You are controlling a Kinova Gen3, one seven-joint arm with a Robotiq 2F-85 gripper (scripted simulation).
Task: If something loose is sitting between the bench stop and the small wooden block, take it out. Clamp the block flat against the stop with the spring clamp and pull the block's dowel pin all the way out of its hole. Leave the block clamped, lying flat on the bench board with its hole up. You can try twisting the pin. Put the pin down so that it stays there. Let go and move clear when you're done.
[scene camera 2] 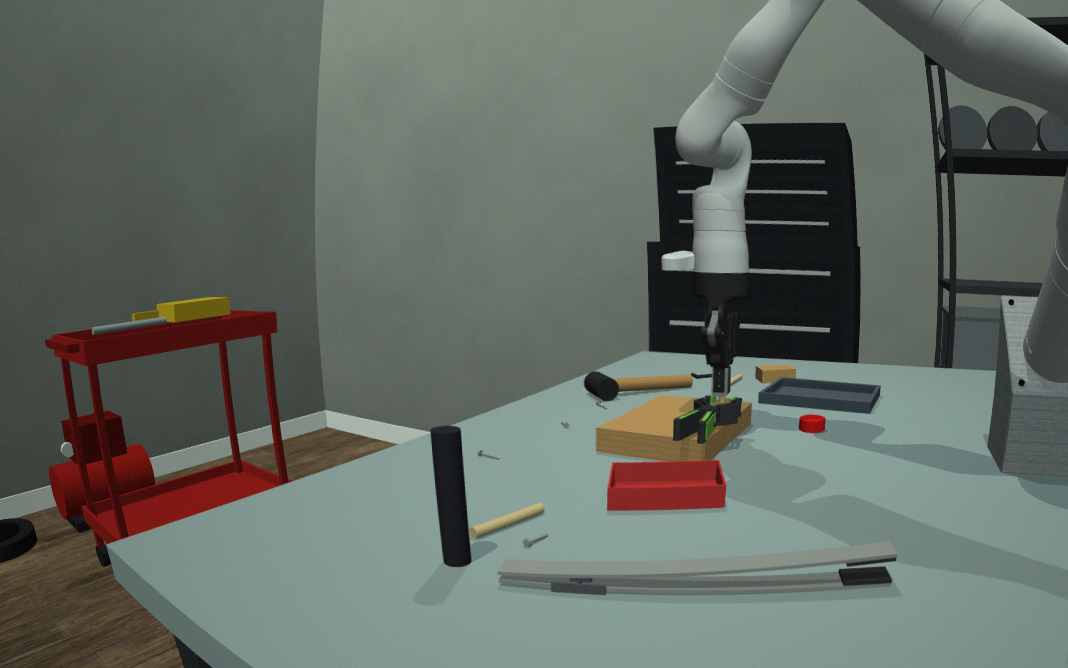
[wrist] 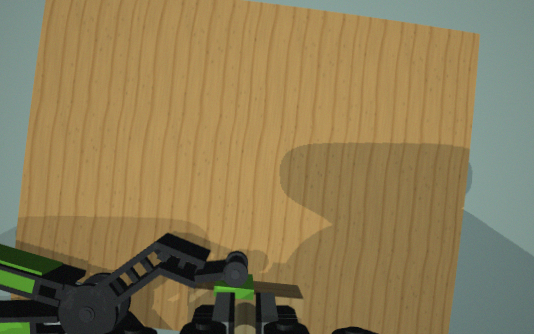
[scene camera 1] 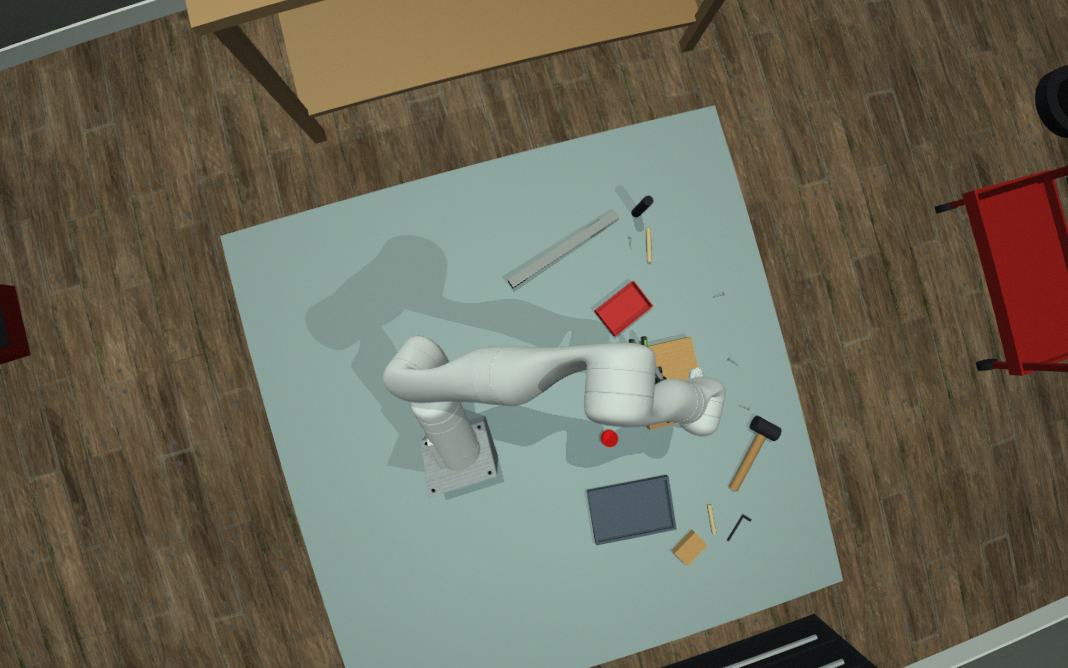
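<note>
Mallet (scene camera 2: 600, 385), also in scene camera 1 (scene camera 1: 765, 429); out of frame in the wrist view. Red tray (scene camera 2: 632, 486), scene camera 1 too (scene camera 1: 620, 311). Grey tray (scene camera 1: 630, 509); out of frame in the wrist view. Dowel (scene camera 2: 507, 520). My gripper (scene camera 2: 720, 395), also in the wrist view (wrist: 245, 318).
</note>
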